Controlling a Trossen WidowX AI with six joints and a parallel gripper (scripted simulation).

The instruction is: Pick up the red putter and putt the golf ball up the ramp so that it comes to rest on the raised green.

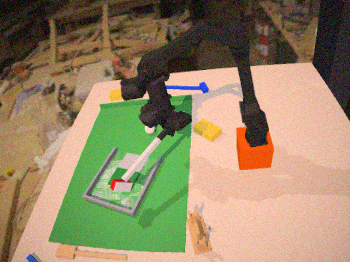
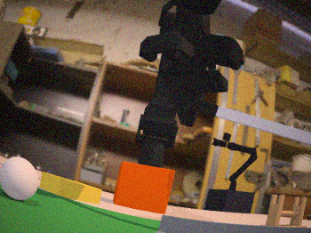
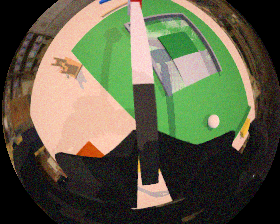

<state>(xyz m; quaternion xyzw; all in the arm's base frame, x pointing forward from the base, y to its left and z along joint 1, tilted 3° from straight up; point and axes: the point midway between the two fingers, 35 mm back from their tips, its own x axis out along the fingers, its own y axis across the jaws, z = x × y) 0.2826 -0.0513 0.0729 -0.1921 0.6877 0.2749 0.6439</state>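
The red putter is 9 cm ahead of my gripper tip and 8 cm to the left of it. The rest, counted from my gripper tip: blue bar 48 cm to the right, 14 cm below, 8 cm behind; small red block 30 cm to the right, 13 cm below, 5 cm ahead; white golf ball 20 cm to the right, 13 cm below, 10 cm ahead.
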